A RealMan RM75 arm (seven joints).
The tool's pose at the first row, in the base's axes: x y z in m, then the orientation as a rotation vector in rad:
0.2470, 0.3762, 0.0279, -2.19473, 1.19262, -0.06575
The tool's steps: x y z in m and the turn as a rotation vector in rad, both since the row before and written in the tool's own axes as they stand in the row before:
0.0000, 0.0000, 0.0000, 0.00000, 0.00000, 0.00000
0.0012, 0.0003, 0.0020, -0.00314, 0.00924, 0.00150
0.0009, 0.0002, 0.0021, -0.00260, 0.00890, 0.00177
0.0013, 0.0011, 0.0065, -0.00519, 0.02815, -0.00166
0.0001, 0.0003, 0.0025, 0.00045, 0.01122, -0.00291
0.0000, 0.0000, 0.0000, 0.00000, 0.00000, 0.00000
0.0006, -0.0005, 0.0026, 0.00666, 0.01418, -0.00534
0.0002, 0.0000, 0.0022, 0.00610, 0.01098, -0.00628
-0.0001, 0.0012, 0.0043, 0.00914, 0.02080, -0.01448
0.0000, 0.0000, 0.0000, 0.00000, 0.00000, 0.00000
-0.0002, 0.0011, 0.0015, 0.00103, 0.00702, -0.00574
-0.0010, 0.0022, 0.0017, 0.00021, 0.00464, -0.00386
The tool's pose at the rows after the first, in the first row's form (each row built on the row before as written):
0.2470, 0.3762, 0.0279, -2.19473, 1.19262, -0.06575
0.2481, 0.3762, 0.0258, -2.19848, 1.20020, -0.07352
0.2492, 0.3765, 0.0238, -2.20150, 1.20774, -0.08114
0.2513, 0.3782, 0.0177, -2.21274, 1.22275, -0.11013
0.2520, 0.3792, 0.0155, -2.21640, 1.22547, -0.12413
0.2520, 0.3792, 0.0155, -2.21640, 1.22547, -0.12413
0.2536, 0.3801, 0.0135, -2.21677, 1.22510, -0.14608
0.2545, 0.3809, 0.0117, -2.21753, 1.22211, -0.16448
0.2552, 0.3824, 0.0075, -2.22245, 1.21429, -0.19898
0.2552, 0.3824, 0.0075, -2.22245, 1.21429, -0.19898
0.2549, 0.3828, 0.0057, -2.22635, 1.21140, -0.20981
0.2534, 0.3834, 0.0032, -2.22936, 1.20957, -0.21674

